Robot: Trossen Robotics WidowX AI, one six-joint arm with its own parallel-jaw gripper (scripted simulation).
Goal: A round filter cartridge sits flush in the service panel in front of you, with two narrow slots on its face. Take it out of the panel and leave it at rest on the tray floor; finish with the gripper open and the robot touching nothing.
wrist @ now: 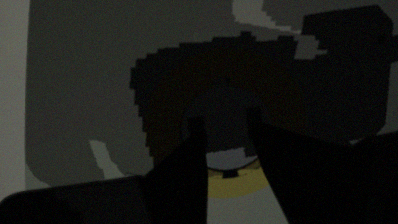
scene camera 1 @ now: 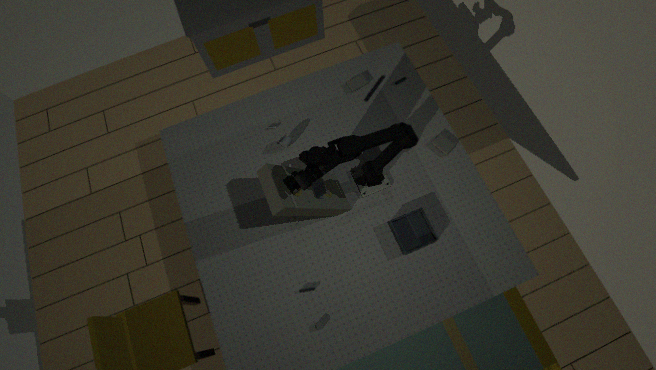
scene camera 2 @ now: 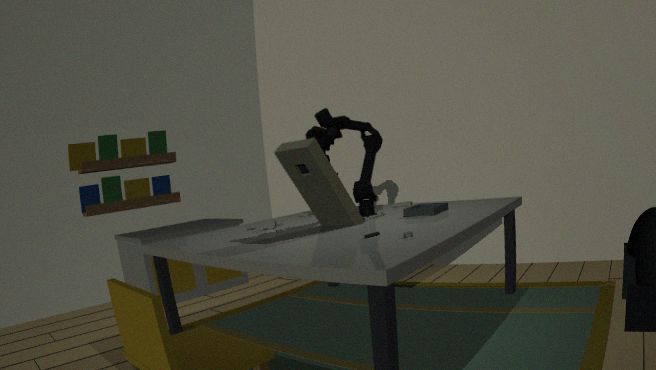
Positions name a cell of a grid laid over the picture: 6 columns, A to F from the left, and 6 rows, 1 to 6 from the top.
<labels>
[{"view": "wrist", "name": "gripper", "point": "D4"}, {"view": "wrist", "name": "round grey filter cartridge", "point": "D4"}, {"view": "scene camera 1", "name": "dark square tray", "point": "D4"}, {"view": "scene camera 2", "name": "beige service panel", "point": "C3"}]
</labels>
